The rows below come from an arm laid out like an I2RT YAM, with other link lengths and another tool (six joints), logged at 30 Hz.
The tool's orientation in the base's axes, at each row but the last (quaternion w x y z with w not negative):
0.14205 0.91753 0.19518 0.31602
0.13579 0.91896 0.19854 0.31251
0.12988 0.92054 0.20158 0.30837
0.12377 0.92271 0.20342 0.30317
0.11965 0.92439 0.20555 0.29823
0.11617 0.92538 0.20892 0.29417
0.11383 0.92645 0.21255 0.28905
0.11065 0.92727 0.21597 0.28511
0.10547 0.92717 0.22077 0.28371
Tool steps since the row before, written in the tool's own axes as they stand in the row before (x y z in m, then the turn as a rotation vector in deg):
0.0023 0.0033 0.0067 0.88 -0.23 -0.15
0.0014 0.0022 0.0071 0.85 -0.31 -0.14
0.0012 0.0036 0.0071 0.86 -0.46 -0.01
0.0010 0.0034 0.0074 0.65 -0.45 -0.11
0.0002 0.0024 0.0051 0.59 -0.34 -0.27
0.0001 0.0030 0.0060 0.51 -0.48 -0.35
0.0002 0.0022 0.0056 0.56 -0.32 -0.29
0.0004 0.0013 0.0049 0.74 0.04 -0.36
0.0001 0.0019 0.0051 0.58 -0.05 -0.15
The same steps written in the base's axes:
0.0068 -0.0028 -0.0026 0.48 0.62 0.49
0.0061 -0.0022 -0.0039 0.44 0.67 0.43
0.0063 -0.0035 -0.0036 0.49 0.80 0.28
0.0063 -0.0033 -0.0041 0.27 0.70 0.26
0.0040 -0.0025 -0.0031 0.17 0.59 0.39
0.0046 -0.0032 -0.0037 0.02 0.69 0.37
0.0041 -0.0023 -0.0037 0.14 0.57 0.40
0.0036 -0.0014 -0.0034 0.36 0.34 0.66
0.0037 -0.0020 -0.0035 0.33 0.33 0.38

